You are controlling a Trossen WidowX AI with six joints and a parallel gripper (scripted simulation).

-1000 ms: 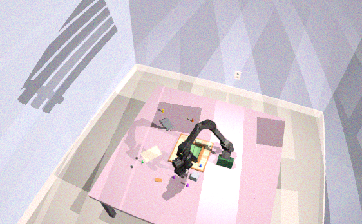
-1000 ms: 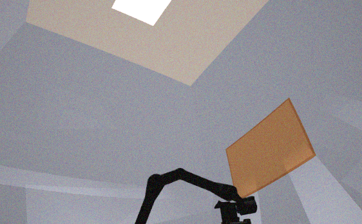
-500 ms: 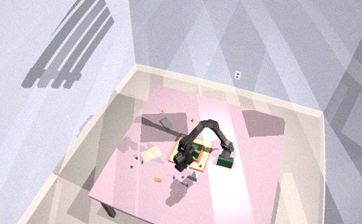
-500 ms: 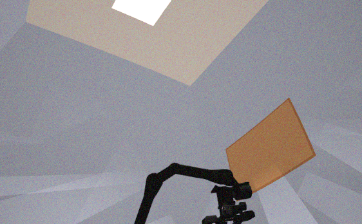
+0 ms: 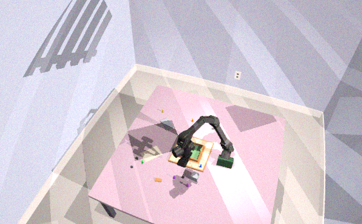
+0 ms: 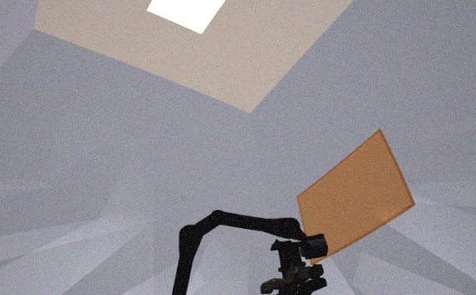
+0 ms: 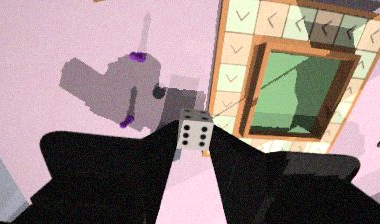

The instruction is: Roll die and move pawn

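Now: the blue pawn 11 cm behind my gripper tip, 10 cm below it and 5 cm to the right of it. Round my gripper tip: orange block 18 cm ahead, 13 cm below, 12 cm to the left; green dice tray 18 cm to the right, 12 cm below, 2 cm behind; pale grey cube 10 cm below, 8 cm behind, 5 cm to the left.
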